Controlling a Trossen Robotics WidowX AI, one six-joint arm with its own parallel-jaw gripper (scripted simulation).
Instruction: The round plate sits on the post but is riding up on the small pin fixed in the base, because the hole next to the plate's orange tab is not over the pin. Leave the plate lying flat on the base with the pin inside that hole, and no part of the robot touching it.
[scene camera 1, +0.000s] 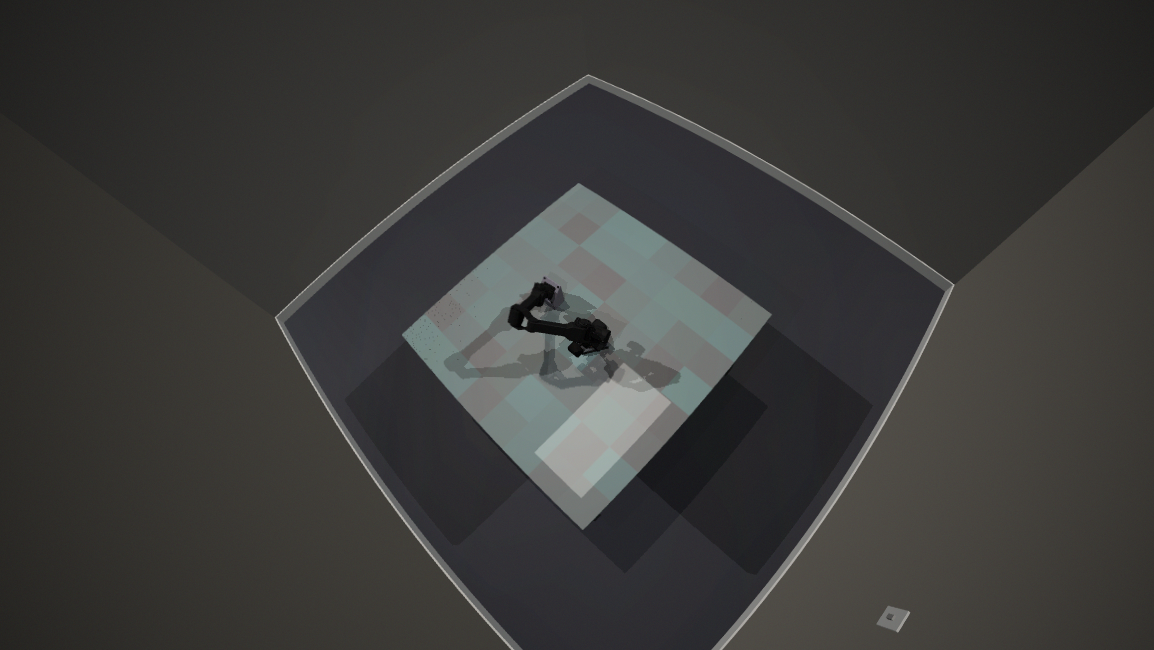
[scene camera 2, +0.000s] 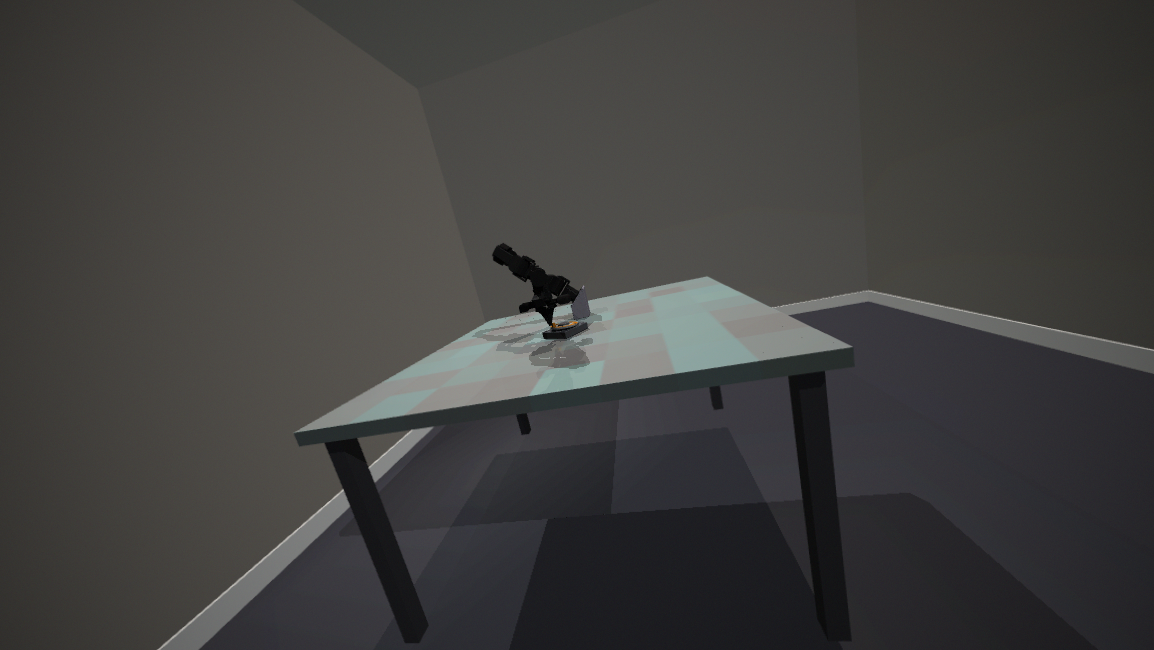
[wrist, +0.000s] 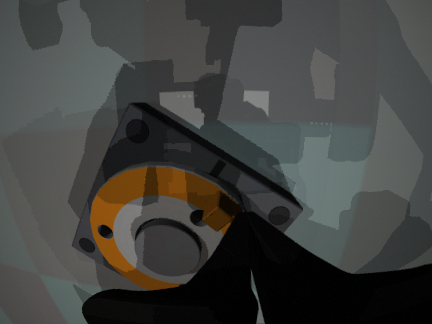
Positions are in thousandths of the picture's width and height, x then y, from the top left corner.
In view: my gripper (scene camera 2: 477, 501) and a base (wrist: 334, 415).
My gripper shows as well in the wrist view (wrist: 566, 677).
